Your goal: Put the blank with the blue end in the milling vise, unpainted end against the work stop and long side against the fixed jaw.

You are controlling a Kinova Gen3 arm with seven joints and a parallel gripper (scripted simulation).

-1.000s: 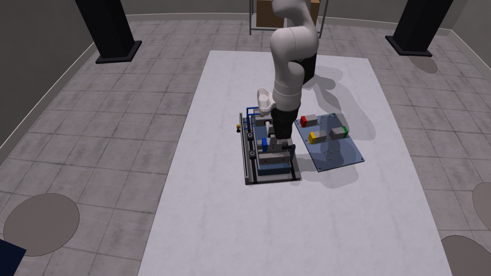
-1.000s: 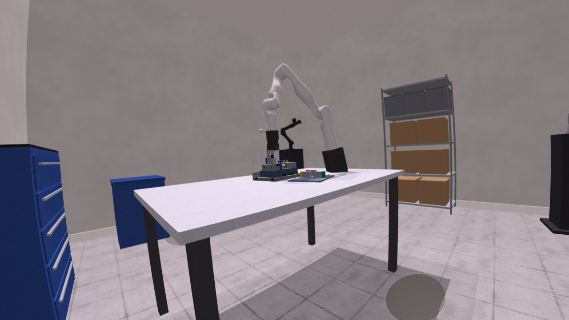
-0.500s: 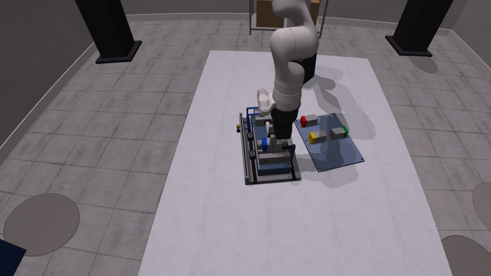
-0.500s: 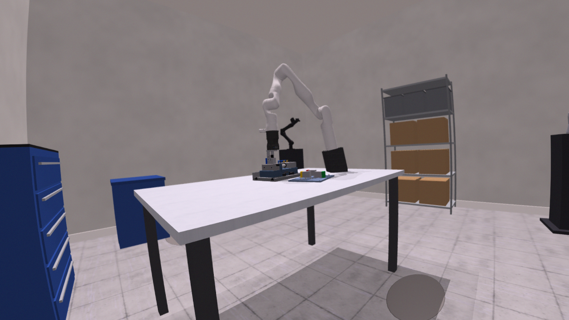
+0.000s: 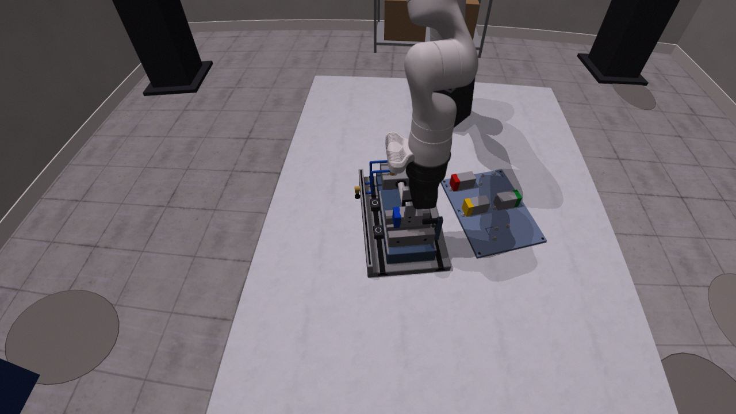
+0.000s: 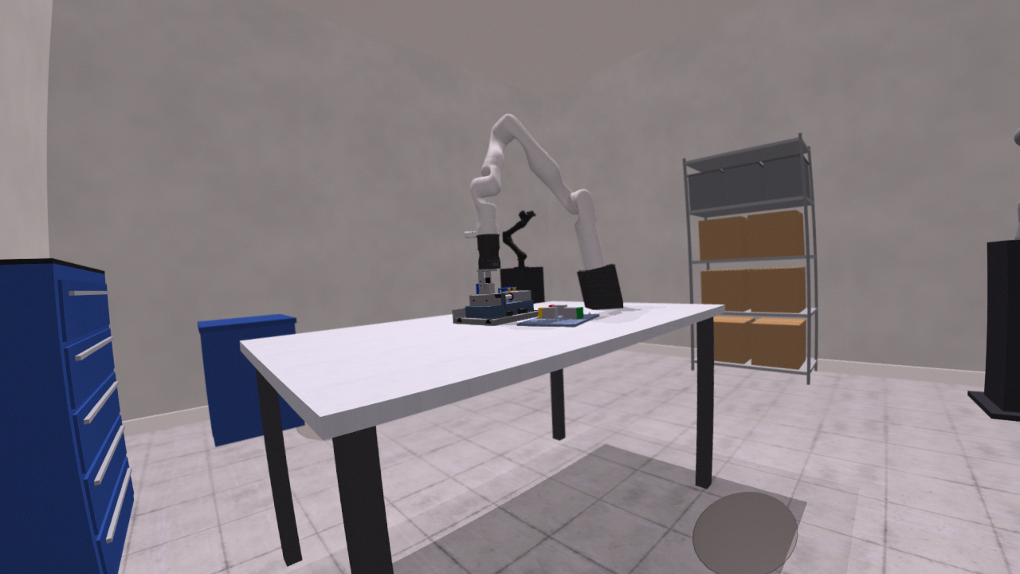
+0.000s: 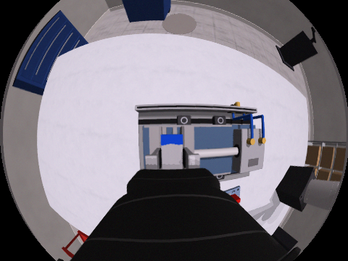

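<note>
The blue-ended blank lies 2 cm below my hand. The rest, counted from my hand: vise base rail (7 cm behind, 9 cm to the right, 10 cm below); work stop rod (1 cm behind, 5 cm to the left, 5 cm below); fixed jaw (3 cm ahead, 1 cm to the left, 6 cm below).
</note>
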